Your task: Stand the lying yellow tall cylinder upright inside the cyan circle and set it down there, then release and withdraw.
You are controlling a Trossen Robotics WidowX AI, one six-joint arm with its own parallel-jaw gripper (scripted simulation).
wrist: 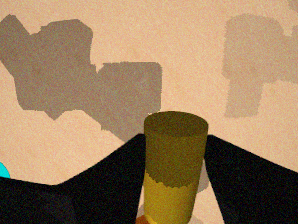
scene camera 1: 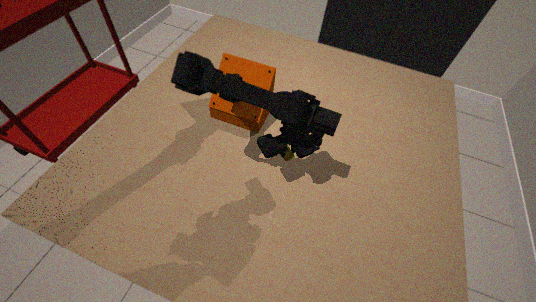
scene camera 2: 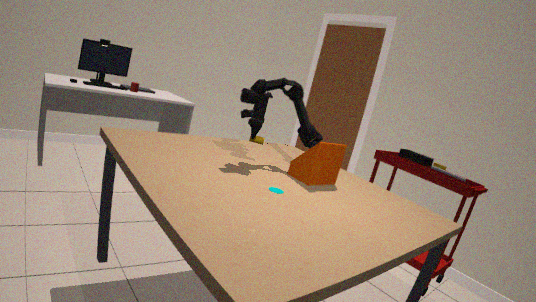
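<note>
A yellow tall cylinder is held by my gripper [scene camera 1: 287, 154]. The wrist view also shows the gripper [wrist: 174, 142].
</note>
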